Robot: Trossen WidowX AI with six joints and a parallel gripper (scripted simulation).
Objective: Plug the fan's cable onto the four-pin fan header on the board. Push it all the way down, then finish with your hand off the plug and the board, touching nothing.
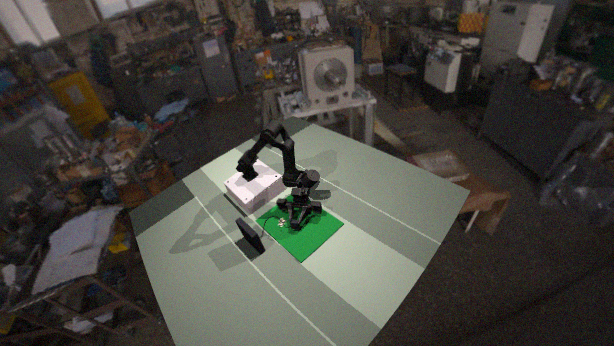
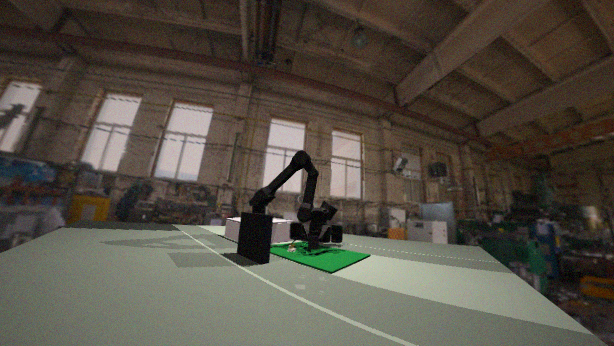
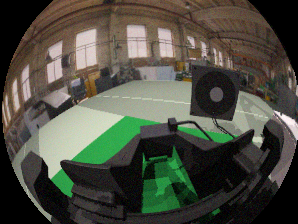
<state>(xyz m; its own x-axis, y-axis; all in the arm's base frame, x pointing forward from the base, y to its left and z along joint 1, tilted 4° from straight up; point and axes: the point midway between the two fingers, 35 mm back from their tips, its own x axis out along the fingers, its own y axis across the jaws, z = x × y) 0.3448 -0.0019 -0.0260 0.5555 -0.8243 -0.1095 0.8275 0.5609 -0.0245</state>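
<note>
The green board lies 30 mm behind my gripper tip, 30 mm to the left of it and 60 mm below it. From my gripper tip the other things lie so: dark plug 10 mm below; black fan 80 mm behind, 160 mm to the right, 10 mm above.
</note>
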